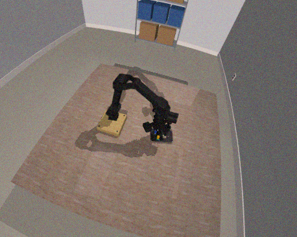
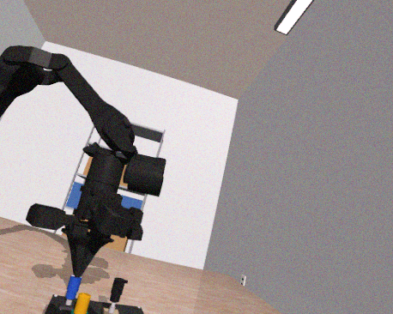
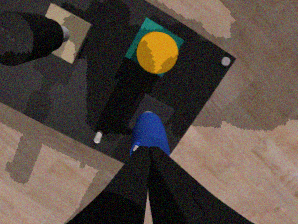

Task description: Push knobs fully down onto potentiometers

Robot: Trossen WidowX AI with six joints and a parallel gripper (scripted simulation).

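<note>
Now: the blue knob 10 mm below my gripper tip. Round my gripper tip: black knob (70 mm ahead, 20 mm to the right).
</note>
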